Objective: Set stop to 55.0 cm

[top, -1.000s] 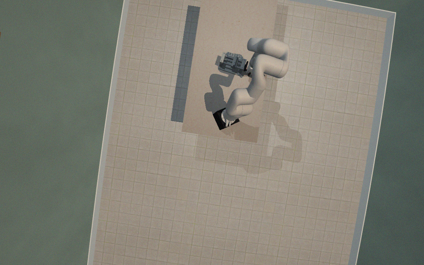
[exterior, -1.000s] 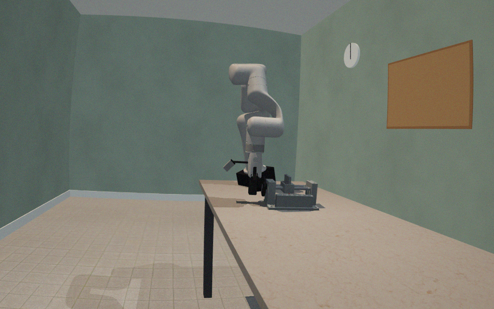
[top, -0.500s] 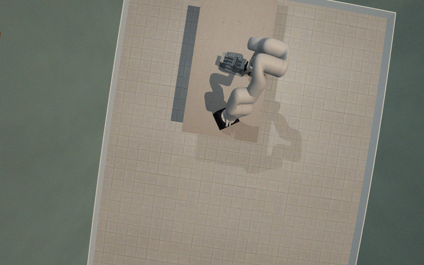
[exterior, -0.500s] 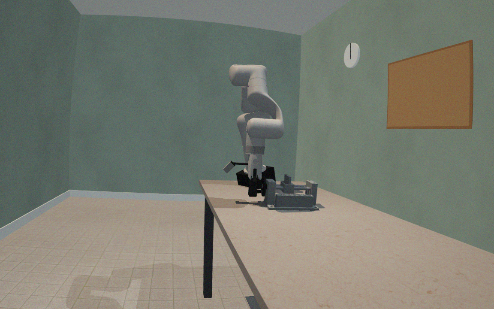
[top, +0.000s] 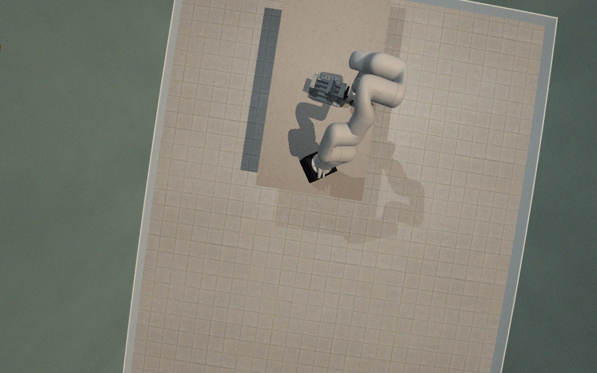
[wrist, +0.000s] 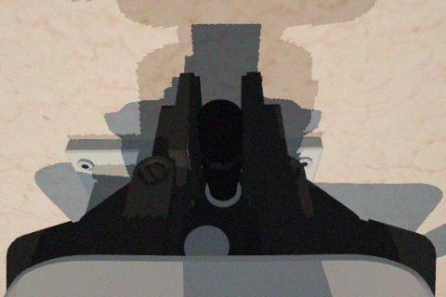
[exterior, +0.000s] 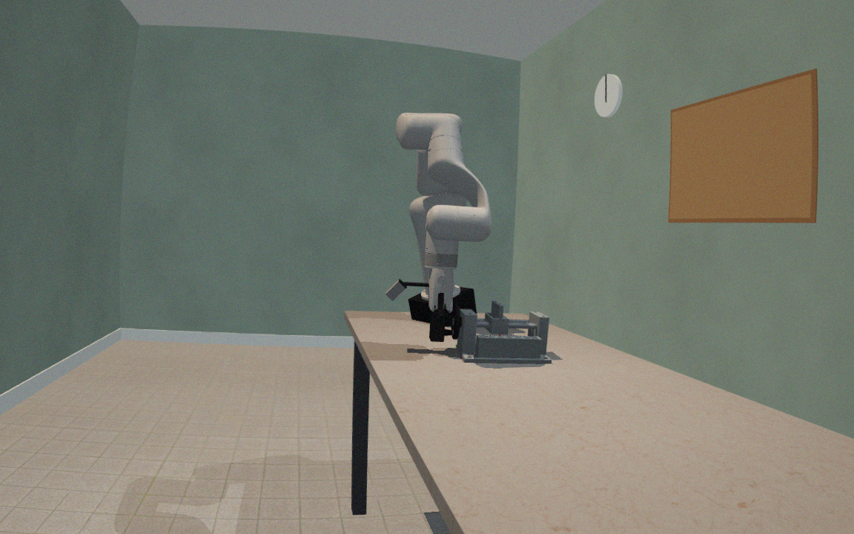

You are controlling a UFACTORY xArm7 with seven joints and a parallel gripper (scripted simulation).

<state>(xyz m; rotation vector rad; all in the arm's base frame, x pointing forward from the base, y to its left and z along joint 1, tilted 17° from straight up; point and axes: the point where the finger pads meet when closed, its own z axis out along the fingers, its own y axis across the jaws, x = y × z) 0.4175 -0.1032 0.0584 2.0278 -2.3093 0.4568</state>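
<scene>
My gripper is now 4 cm short of the stop block, 13 cm to the right of it and 4 cm below it. Also, from my hand: crank handle (1 cm to the left); then black handwheel (1 cm ahead, 2 cm to the left, 1 cm above).
</scene>
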